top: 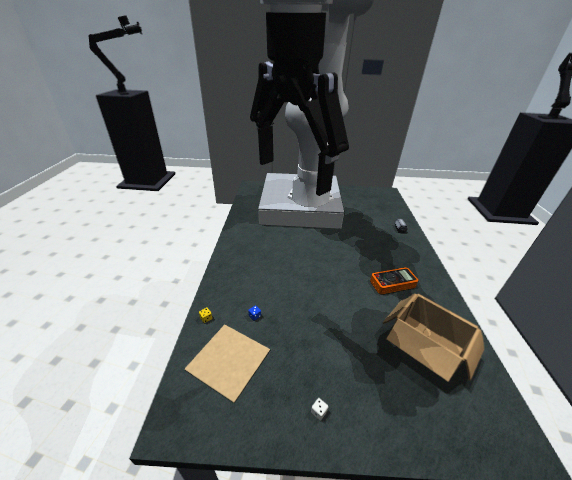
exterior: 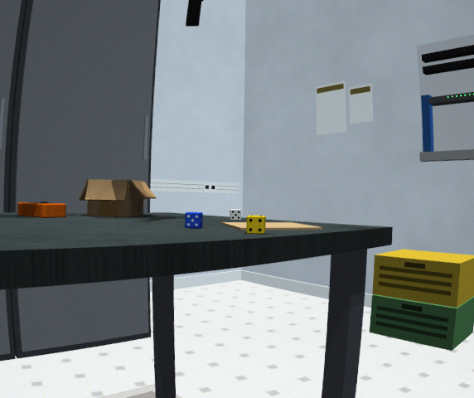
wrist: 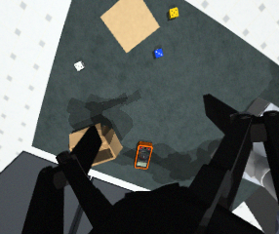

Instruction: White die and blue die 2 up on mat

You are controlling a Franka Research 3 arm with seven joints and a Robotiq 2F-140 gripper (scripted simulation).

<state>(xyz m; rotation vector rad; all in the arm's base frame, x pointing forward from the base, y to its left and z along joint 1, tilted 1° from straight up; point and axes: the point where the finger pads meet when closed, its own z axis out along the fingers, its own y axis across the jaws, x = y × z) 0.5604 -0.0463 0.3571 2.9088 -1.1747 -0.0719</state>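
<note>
Now: hand 210 mm to the left of the yellow die and 410 mm above it. The rest, counted from my hand: tan mat (110 mm ahead, 120 mm to the right, 430 mm below); blue die (20 mm behind, 90 mm to the right, 410 mm below); white die (210 mm ahead, 90 mm to the left, 410 mm below).
</note>
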